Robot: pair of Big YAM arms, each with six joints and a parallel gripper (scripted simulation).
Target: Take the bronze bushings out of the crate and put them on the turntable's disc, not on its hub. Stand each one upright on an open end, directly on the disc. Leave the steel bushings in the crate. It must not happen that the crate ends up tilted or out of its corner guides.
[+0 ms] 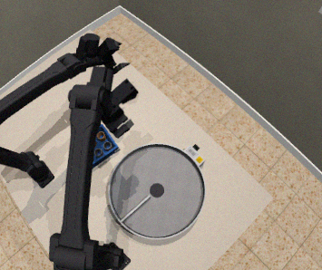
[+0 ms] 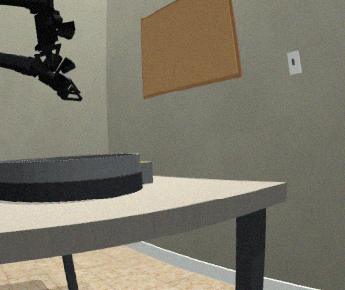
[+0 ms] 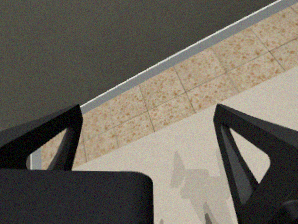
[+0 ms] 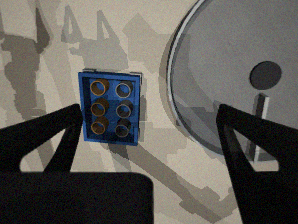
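Now: right hand 35 cm above the blue crate, 15 cm to the right of it and 12 cm past it. The rest, counted from my right hand: turntable disc (32 cm below, 21 cm to the right, 6 cm behind).
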